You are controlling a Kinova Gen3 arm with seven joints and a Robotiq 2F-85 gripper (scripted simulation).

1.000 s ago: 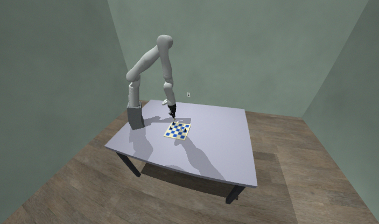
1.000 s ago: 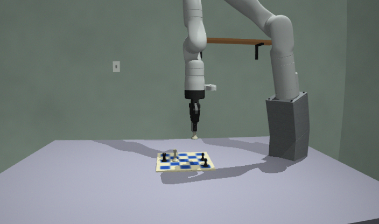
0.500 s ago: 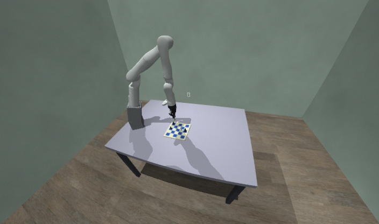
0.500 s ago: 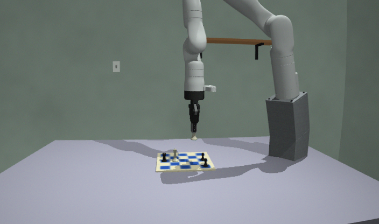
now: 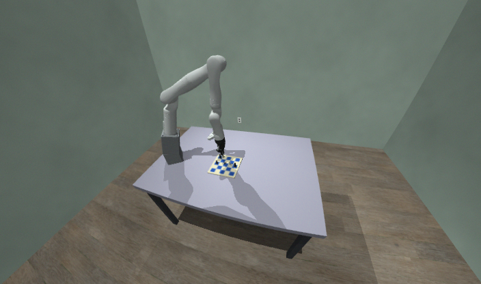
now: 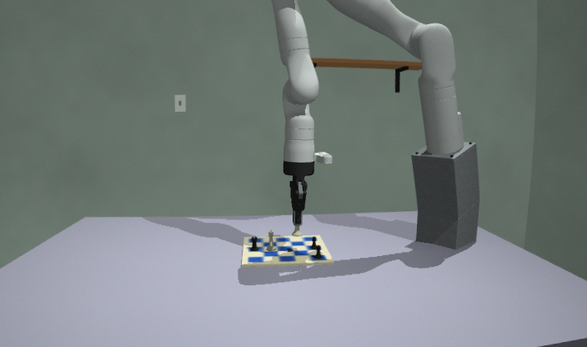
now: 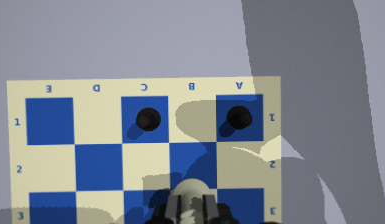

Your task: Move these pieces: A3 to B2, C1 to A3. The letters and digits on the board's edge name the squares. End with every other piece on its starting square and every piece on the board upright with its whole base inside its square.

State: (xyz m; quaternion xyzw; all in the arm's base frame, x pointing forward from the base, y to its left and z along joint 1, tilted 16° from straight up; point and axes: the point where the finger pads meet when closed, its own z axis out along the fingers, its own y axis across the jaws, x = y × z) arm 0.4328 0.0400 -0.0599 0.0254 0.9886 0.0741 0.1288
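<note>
Now: the cream chessboard 10 cm below my hand, 4 cm to the right of it and 3 cm ahead of it. Also, from my hand: white king: 2 cm below; black rook: 11 cm ahead, 8 cm below, 4 cm to the right.
</note>
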